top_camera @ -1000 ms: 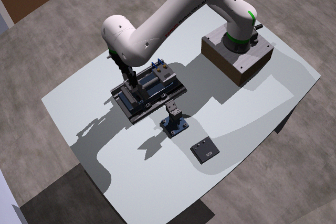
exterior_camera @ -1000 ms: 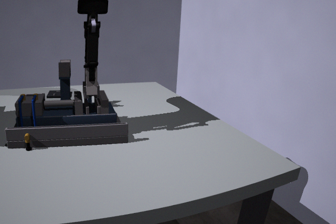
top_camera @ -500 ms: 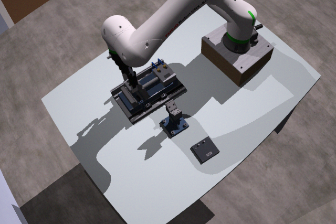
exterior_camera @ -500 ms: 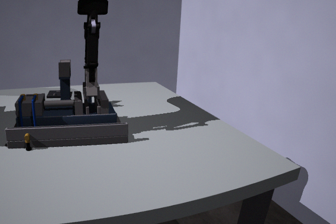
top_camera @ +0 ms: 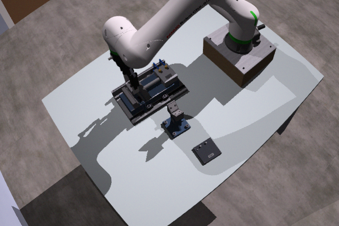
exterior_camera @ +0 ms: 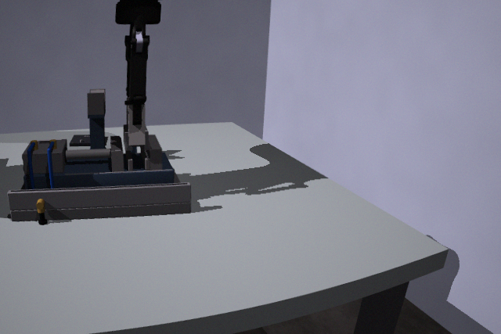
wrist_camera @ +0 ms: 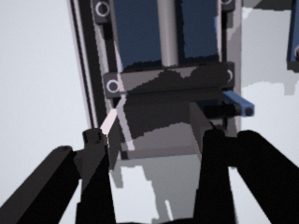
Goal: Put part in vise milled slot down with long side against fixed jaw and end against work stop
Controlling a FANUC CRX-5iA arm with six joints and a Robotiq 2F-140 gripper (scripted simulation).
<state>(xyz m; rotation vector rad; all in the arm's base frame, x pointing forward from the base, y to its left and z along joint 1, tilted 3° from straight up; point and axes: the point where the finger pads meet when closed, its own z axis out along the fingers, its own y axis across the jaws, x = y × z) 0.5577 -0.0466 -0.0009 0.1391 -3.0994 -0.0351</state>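
My hand is 30 mm short of the fixed jaw, 20 mm to the right of it and 60 mm above it. From my hand the other things lie so: moving jaw: 30 mm behind, 20 mm to the left, 60 mm below; then part: 30 mm below; then black work stop: 70 mm to the left, 50 mm below.
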